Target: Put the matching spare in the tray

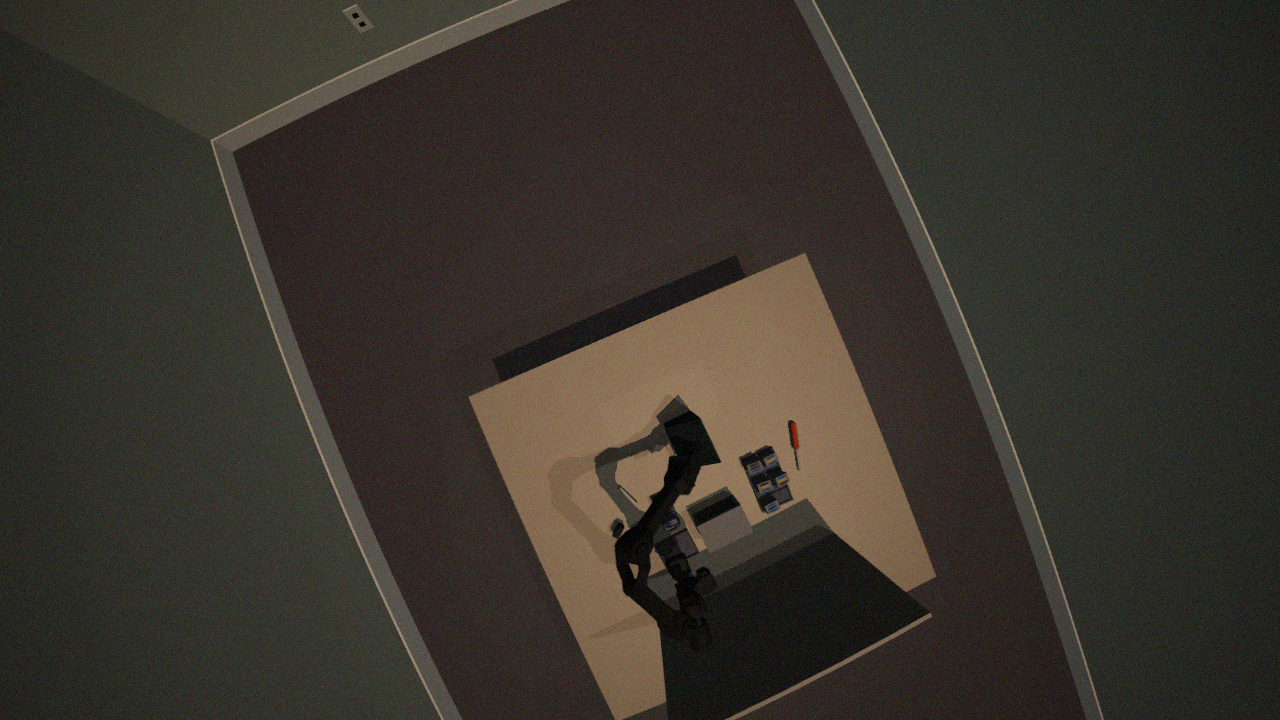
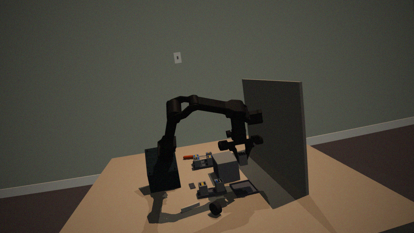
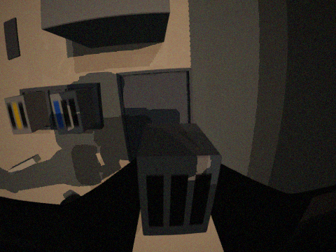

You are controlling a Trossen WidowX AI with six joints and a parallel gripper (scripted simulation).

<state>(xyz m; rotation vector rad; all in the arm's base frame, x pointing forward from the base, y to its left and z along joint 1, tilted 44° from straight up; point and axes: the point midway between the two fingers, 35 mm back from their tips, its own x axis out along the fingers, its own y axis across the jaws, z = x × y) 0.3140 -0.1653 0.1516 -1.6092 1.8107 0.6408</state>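
My gripper tip is now 10 mm past the dark tray and 130 mm above it. From my gripper tip the other things lie so: mounted unit: 30 mm behind, 190 mm to the left, 80 mm below; grey spare: 20 mm above; black tape roll: 170 mm behind, 140 mm to the right, 100 mm below.
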